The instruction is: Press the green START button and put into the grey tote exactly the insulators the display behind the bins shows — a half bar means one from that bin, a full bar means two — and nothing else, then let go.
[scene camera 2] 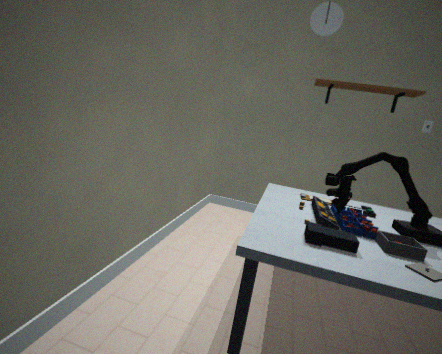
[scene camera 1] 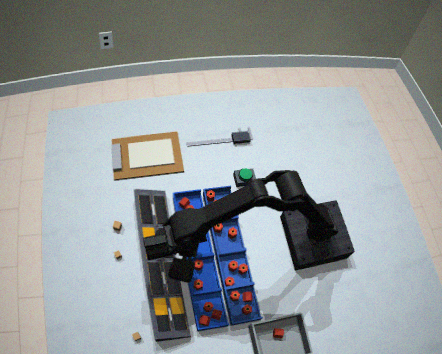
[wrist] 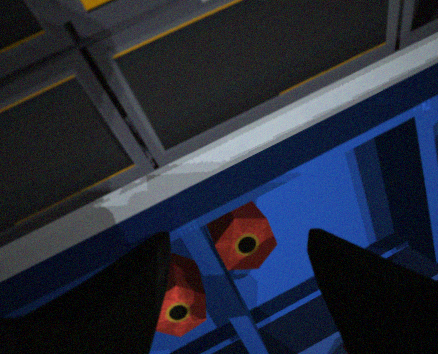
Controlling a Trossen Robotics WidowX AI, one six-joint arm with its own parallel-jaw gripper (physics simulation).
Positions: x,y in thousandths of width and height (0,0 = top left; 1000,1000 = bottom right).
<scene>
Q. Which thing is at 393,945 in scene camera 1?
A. A display panel.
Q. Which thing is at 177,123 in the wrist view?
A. A display panel.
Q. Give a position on a grey tote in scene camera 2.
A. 929,702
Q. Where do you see a brown tray with white pad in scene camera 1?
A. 352,436
</scene>
